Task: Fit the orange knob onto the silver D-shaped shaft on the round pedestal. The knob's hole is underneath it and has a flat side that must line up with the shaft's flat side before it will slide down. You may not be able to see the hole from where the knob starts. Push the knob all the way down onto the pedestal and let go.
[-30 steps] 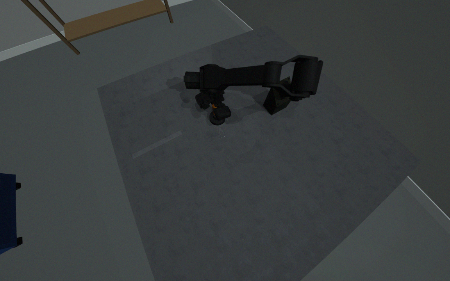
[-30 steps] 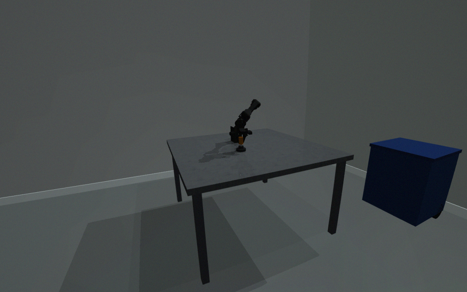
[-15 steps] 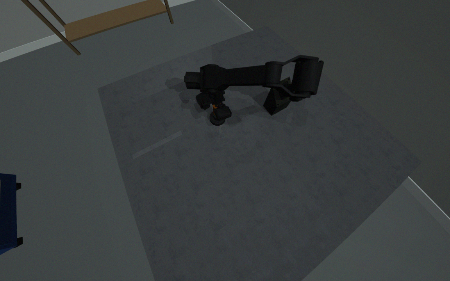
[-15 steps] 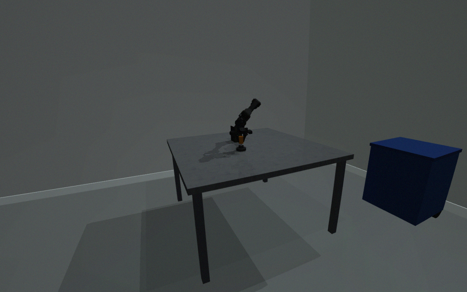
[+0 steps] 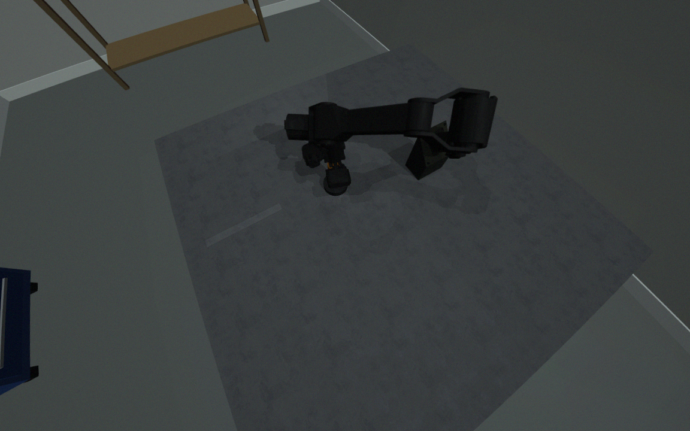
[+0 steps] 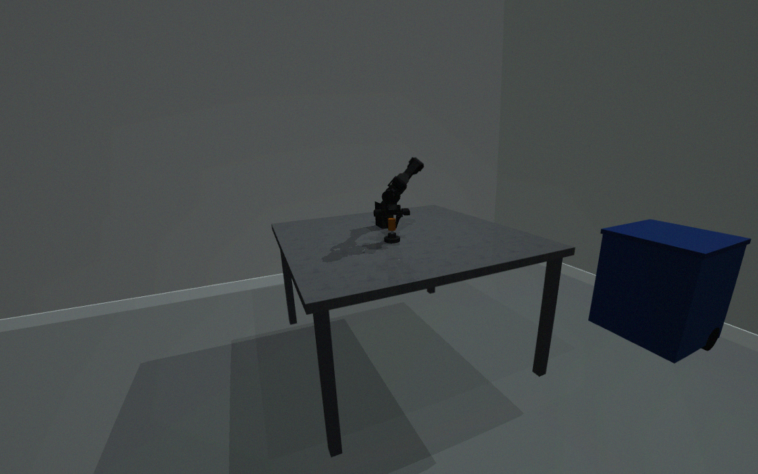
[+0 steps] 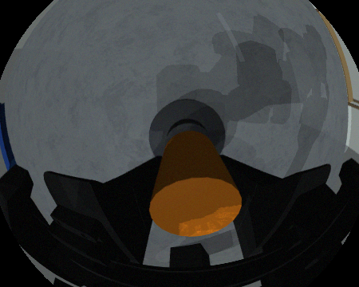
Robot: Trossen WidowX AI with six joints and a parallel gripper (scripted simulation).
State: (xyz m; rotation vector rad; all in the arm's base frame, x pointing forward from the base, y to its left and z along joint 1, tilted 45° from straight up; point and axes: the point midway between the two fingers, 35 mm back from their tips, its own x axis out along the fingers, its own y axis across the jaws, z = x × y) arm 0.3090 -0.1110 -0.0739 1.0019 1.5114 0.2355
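My gripper tip is 4 cm below the orange knob. The rest, counted from my gripper tip: pedestal (4 cm below).
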